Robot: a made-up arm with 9 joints.
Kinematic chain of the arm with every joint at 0, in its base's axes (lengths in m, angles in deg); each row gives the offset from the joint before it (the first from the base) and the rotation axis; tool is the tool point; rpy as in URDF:
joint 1: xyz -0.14 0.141 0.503 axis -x
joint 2: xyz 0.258 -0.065 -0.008 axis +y
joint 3: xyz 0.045 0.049 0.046 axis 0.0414 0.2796 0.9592
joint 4: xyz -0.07 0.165 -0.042 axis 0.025 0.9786 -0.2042
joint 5: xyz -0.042 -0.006 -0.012 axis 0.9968 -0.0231 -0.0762
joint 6: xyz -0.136 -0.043 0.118 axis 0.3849 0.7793 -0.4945
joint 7: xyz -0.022 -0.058 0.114 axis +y
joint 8: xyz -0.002 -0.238 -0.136 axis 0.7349 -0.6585 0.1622
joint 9: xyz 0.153 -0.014 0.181 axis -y
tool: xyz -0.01 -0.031 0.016 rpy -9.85 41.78 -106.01
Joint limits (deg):
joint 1: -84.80..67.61
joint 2: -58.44..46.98
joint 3: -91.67..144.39
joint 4: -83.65..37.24
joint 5: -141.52..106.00
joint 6: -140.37..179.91
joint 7: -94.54..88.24
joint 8: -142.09..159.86
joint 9: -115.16..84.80
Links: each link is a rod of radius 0.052 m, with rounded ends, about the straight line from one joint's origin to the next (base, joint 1, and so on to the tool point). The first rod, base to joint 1, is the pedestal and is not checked.
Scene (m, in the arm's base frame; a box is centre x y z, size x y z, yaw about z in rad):
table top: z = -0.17
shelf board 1: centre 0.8 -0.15 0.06 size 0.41 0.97 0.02 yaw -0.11
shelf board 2: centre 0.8 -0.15 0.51 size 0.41 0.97 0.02 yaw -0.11
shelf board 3: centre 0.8 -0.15 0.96 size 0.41 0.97 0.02 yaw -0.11
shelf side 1: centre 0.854 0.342 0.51 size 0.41 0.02 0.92 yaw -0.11
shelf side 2: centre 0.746 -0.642 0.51 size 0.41 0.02 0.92 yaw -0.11
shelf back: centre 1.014 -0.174 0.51 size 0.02 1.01 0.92 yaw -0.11
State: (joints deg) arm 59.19 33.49 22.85 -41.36 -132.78 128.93 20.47 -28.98 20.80
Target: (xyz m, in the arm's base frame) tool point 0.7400 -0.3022 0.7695
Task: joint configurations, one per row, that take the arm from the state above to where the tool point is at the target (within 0.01 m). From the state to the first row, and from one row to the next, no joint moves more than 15 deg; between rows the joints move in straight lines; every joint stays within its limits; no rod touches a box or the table.
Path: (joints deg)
1: 53.52 35.42 35.87 -38.14 -134.03 130.17 21.56 -28.01 17.86
2: 47.86 37.34 48.90 -34.93 -135.28 131.41 22.65 -27.04 14.91
3: 42.19 39.27 61.92 -31.71 -136.53 132.65 23.73 -26.07 11.97
4: 36.53 41.20 74.95 -28.49 -137.77 133.88 24.82 -25.10 9.03
5: 30.86 43.13 87.97 -25.28 -139.02 135.12 25.91 -24.13 6.09
6: 25.20 45.05 100.99 -22.06 -140.27 136.36 27.00 -23.16 3.14
7: 19.53 46.98 114.02 -18.84 -141.52 137.60 28.09 -22.19 0.20
8: 21.79 46.98 121.61 -15.96 -130.99 137.22 23.68 -7.82 3.57
9: 24.05 46.98 129.20 -13.08 -120.47 136.85 19.27 6.54 6.95
10: 26.31 46.98 136.80 -10.20 -109.94 136.48 14.86 20.91 10.32
11: 28.56 46.98 144.39 -7.32 -99.41 136.10 10.45 35.27 13.69

